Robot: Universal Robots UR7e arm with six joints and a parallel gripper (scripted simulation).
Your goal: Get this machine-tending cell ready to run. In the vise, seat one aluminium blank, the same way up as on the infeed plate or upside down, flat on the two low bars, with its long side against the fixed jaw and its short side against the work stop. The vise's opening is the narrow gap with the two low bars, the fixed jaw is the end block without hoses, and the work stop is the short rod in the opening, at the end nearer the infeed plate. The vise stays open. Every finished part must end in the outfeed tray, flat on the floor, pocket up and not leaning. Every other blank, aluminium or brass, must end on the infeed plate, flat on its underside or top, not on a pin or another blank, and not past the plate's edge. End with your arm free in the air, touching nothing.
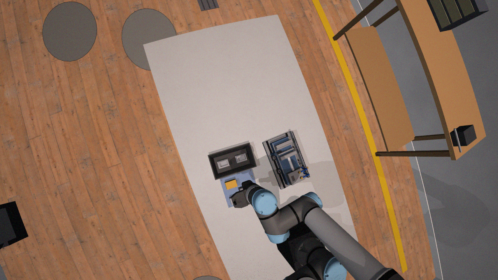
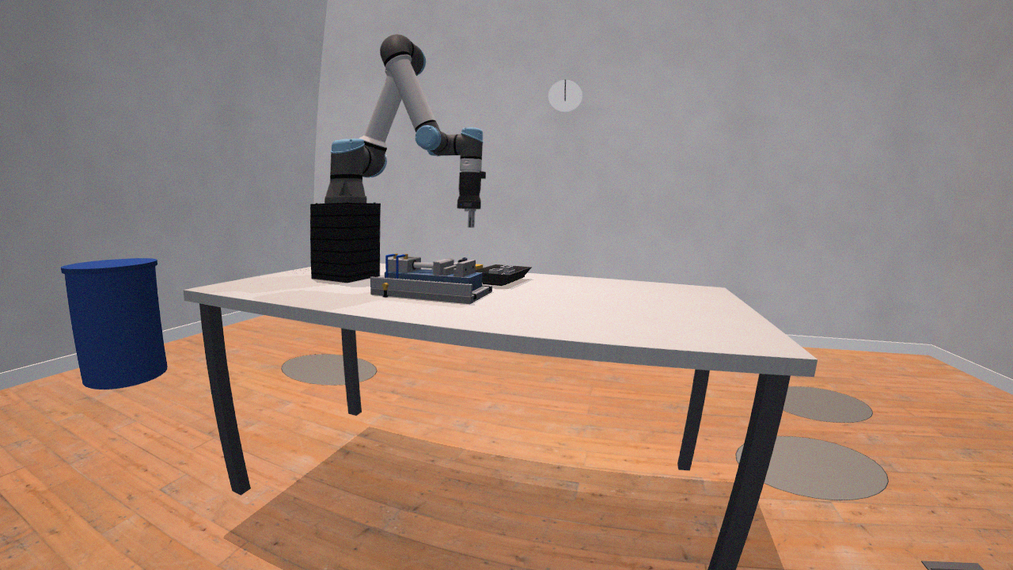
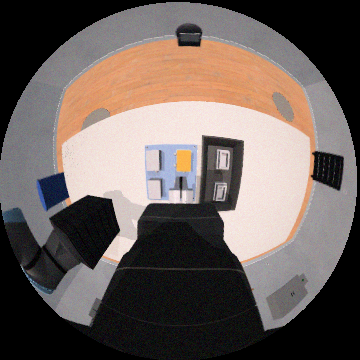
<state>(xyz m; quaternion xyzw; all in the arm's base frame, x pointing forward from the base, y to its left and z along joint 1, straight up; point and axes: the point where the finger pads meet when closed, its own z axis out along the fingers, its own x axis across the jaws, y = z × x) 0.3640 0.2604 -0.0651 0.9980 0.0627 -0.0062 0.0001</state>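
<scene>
My hand is 17 cm above the brass blank and 3 cm to the right of it. The rest, counted from my hand: vise: 32 cm to the right, 16 cm below, 7 cm ahead.
</scene>
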